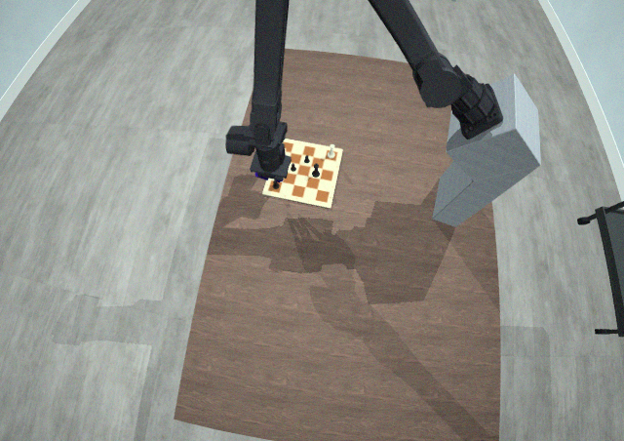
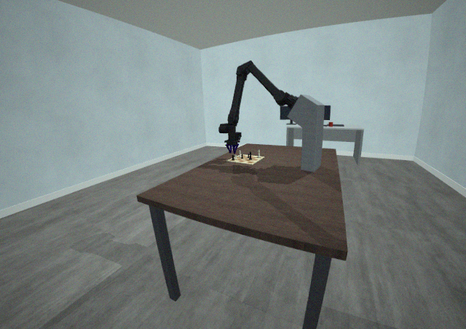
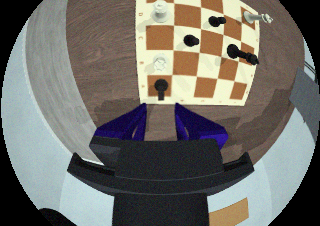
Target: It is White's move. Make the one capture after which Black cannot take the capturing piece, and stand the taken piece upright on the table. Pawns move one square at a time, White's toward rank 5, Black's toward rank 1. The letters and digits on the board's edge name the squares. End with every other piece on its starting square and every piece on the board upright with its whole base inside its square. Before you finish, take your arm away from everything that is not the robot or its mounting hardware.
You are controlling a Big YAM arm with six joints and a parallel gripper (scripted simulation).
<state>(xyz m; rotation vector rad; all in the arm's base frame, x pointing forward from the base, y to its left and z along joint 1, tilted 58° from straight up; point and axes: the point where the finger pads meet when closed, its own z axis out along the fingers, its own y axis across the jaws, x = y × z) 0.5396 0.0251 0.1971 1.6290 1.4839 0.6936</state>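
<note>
Now: hand 90 mm past the chessboard, 60 mm above it and 50 mm to the left of it.
</note>
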